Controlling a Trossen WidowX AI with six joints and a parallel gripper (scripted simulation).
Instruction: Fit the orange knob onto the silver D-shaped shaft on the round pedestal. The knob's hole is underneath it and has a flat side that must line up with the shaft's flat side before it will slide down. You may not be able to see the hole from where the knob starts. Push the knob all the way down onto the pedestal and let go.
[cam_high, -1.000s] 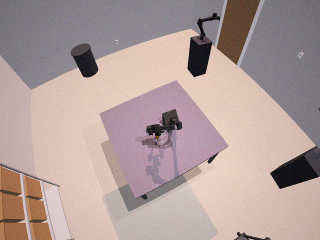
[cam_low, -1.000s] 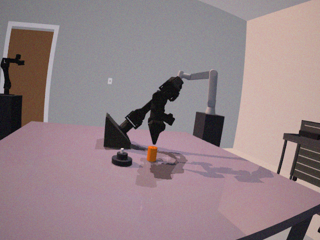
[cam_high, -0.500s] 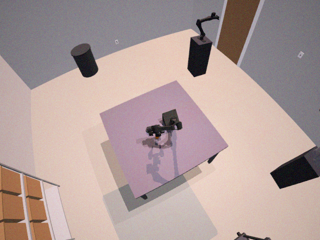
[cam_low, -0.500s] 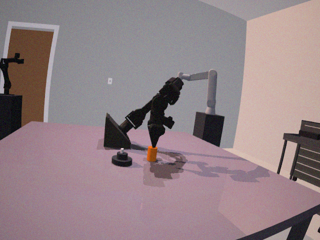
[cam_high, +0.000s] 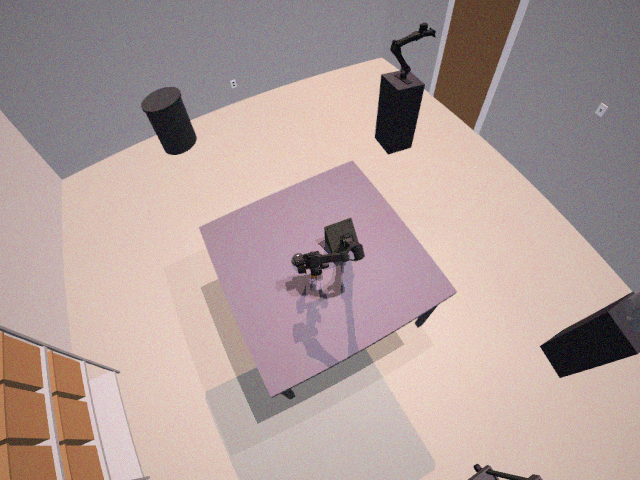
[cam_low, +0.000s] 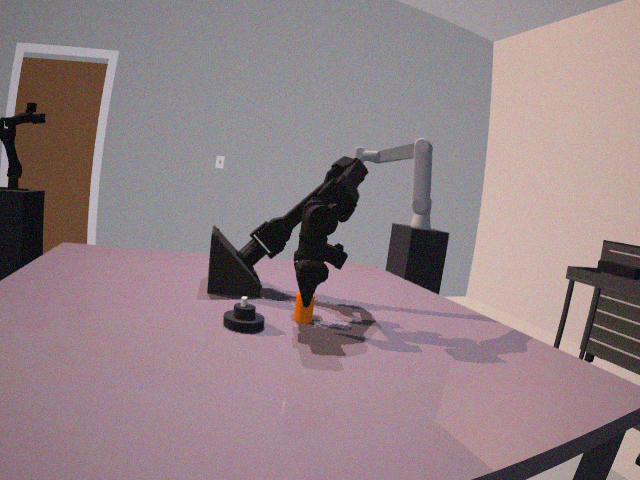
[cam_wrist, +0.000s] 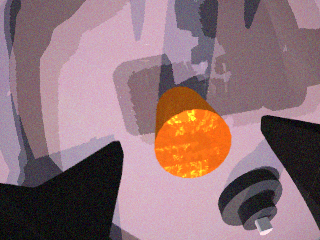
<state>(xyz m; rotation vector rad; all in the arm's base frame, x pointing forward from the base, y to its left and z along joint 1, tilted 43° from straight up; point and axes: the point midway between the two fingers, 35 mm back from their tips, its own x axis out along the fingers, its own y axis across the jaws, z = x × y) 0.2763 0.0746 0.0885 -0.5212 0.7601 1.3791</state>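
Now: gripper tip right at the orange knob. The rest, counted from my gripper tip: round black pedestal (14 cm to the right, 5 cm ahead, 2 cm below).
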